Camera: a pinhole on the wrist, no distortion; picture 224 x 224 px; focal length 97.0 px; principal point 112.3 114.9 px. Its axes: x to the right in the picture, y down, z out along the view. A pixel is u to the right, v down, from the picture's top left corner.
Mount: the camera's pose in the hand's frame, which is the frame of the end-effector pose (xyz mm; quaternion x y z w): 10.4 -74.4 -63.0 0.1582 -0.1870 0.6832 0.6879
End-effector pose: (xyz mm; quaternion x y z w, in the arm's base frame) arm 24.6 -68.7 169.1 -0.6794 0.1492 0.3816 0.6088
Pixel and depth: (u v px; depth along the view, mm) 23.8 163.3 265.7
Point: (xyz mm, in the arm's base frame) 194.2 32.9 556.8
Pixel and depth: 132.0 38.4 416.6
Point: 253.1 393.9 100.1
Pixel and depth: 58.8 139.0 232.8
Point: 158.5 54.3 422.9
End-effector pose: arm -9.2 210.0 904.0 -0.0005 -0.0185 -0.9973 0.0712
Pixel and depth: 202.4 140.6 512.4
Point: 151.1 150.0 1515.0
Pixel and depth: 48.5 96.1 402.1
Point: -152.3 699.4 1054.4
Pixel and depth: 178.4 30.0 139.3
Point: -142.6 254.2 1011.4
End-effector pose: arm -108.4 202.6 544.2 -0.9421 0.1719 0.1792 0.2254
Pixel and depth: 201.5 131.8 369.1
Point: -299.9 381.2 204.4
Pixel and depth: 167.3 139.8 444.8
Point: -306.9 499.2 247.3
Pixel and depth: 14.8 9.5 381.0
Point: 465.4 657.4 502.6
